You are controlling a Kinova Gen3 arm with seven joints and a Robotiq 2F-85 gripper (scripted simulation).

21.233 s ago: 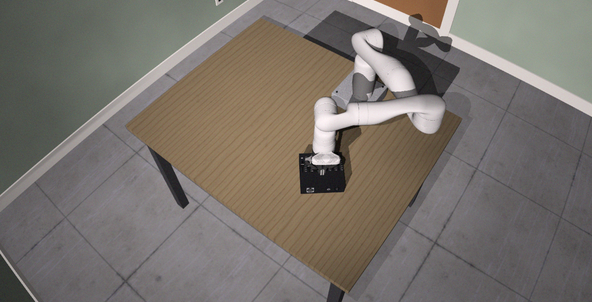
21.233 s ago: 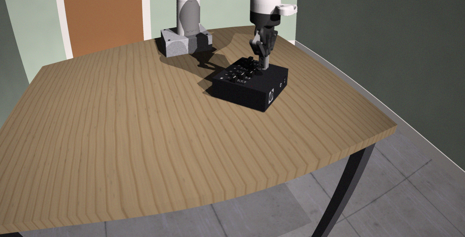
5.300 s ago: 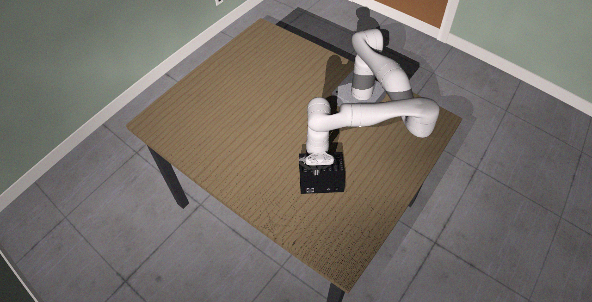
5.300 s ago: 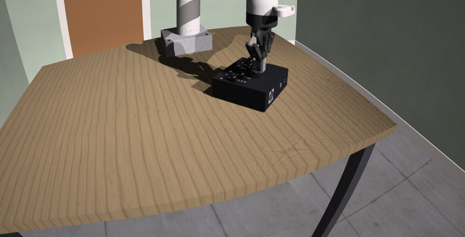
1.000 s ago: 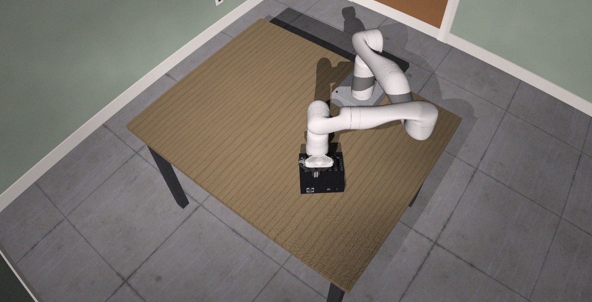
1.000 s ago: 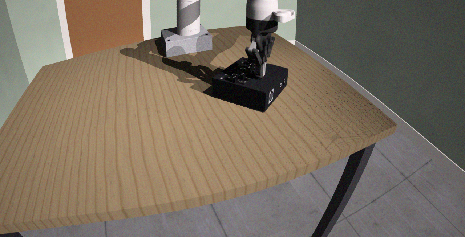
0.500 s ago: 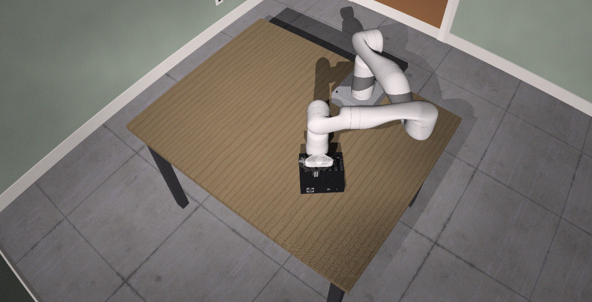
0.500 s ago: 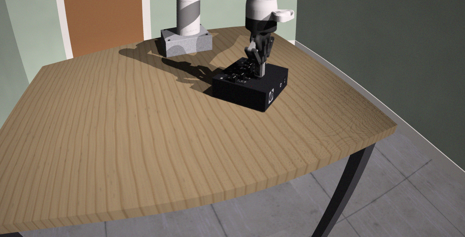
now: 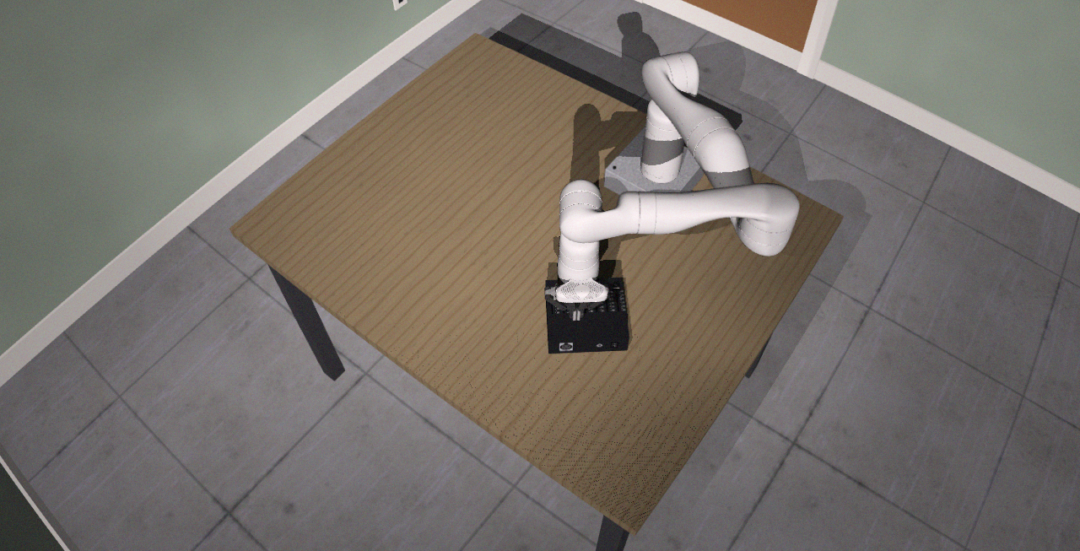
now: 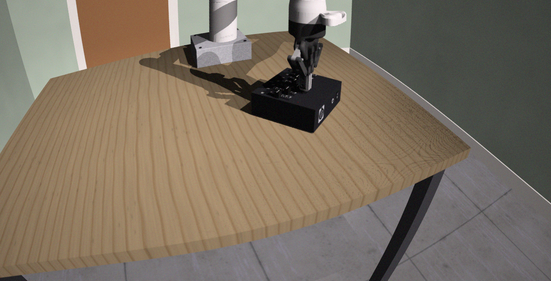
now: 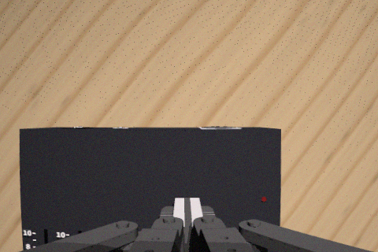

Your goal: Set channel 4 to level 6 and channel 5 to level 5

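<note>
Now: the channel 4 fader cap 4 cm behind my hand and 2 cm below it. Round my hand: channel 5 fader cap (1 cm behind, 1 cm to the right, 2 cm below).
</note>
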